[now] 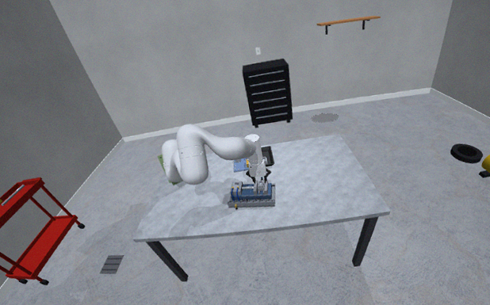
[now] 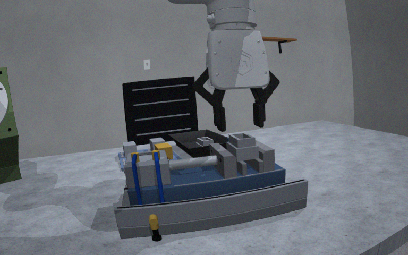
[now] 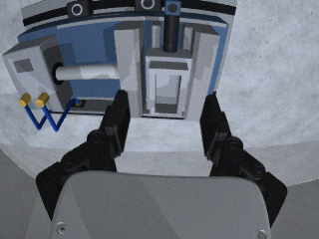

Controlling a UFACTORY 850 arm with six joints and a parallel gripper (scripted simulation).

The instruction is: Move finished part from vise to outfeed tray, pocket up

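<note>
Now: hand 100 mm above the vise, 60 mm past it and 20 mm to the right of it. The rest, counted from my hand: yellow block (340 mm to the left, 120 mm below, 10 mm behind).
</note>
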